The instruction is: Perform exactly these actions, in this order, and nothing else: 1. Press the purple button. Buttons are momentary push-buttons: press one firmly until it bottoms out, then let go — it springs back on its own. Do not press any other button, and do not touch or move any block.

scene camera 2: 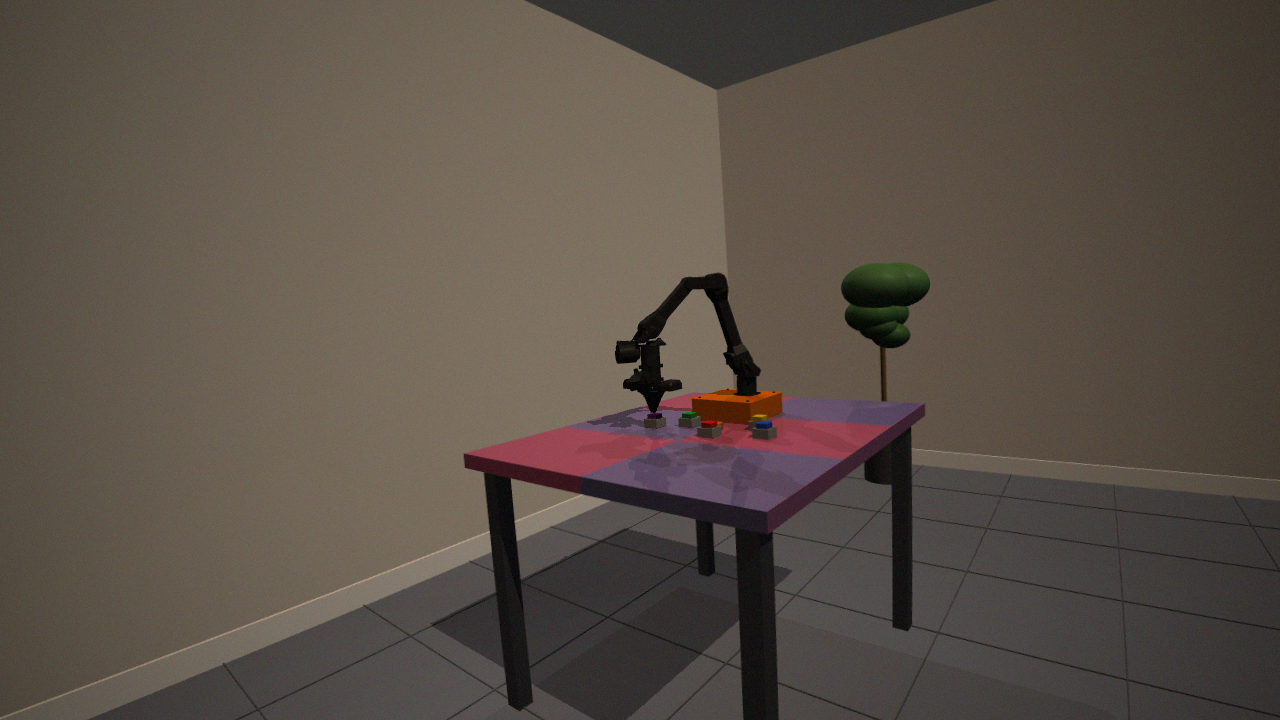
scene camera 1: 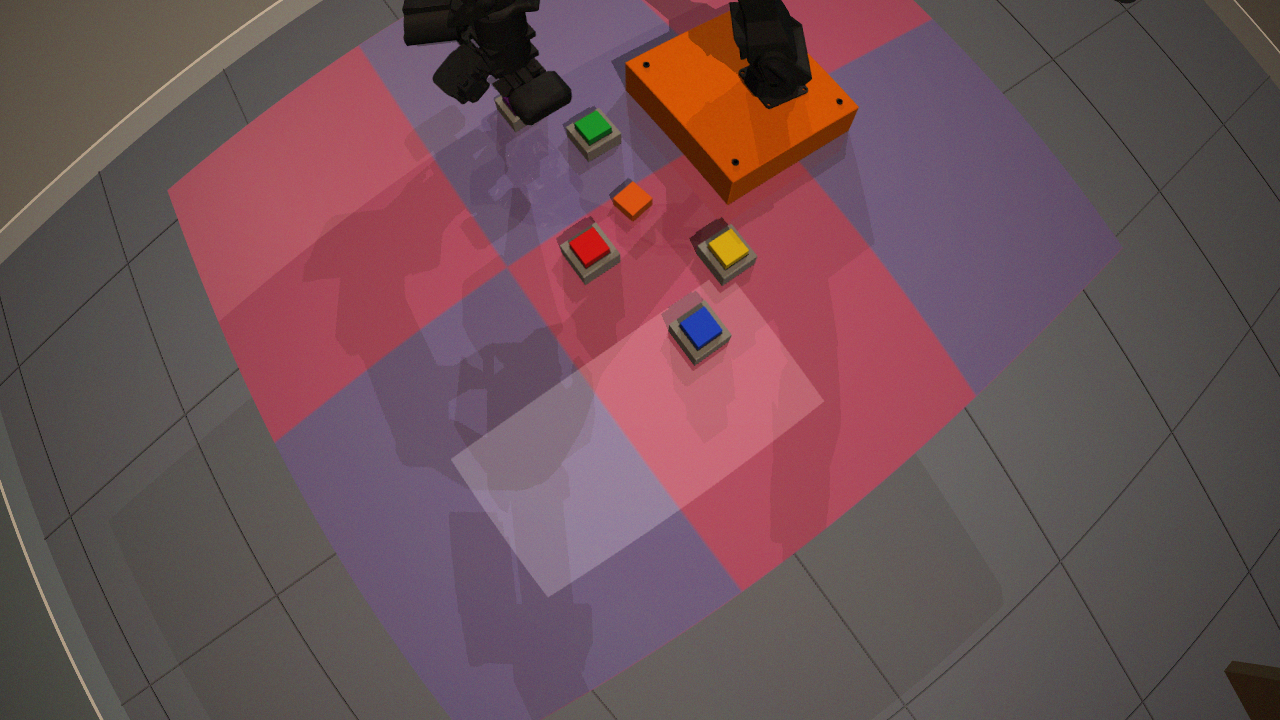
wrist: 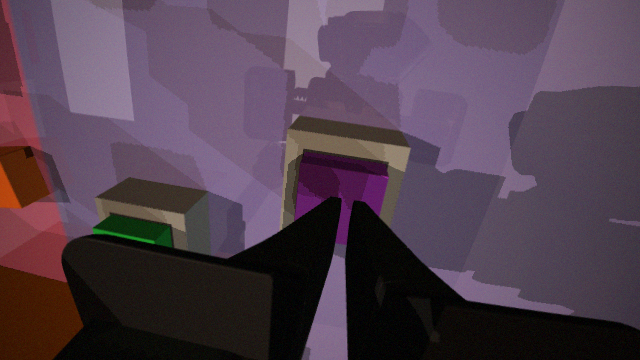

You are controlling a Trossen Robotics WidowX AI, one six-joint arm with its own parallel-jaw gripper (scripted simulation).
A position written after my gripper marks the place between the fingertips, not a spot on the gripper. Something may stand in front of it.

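Note:
My gripper (scene camera 1: 515, 94) is shut and it's holding nothing. You can see my gripper in scene camera 2 (scene camera 2: 653, 412) too, and in the wrist view (wrist: 345, 210). Then there's an orange block (scene camera 1: 633, 201), a red button (scene camera 1: 589, 247), a yellow button (scene camera 1: 727, 248) and a blue button (scene camera 1: 700, 327). There's a purple button (wrist: 321, 176) as well, and a green button (scene camera 1: 593, 127), and the wrist view also shows the green button (wrist: 143, 231).

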